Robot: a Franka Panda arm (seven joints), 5 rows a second.
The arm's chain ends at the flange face. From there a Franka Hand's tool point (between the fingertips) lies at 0.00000 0.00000 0.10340 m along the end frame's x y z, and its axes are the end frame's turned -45 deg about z.
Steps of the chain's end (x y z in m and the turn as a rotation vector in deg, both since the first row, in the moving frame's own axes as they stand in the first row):
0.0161 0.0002 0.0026 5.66 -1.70 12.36
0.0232 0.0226 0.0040 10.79 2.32 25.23
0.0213 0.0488 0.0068 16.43 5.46 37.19
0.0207 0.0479 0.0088 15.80 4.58 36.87
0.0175 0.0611 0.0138 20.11 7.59 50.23
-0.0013 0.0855 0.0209 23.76 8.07 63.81
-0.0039 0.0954 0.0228 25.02 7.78 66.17
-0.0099 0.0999 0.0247 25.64 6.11 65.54
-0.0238 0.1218 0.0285 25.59 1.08 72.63
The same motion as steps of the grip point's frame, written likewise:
0.0173 0.0028 0.0021 5.20 2.80 12.36
0.0189 0.0256 0.0021 5.99 9.27 25.23
0.0105 0.0454 0.0023 7.76 15.48 37.19
0.0091 0.0434 0.0047 7.93 14.41 36.87
0.0059 0.0563 0.0071 8.85 19.59 50.23
-0.0199 0.0640 0.0121 11.09 22.51 63.81
-0.0272 0.0692 0.0133 12.19 23.19 66.17
-0.0341 0.0650 0.0151 13.81 22.45 65.54
-0.0613 0.0651 0.0196 17.33 18.86 72.63

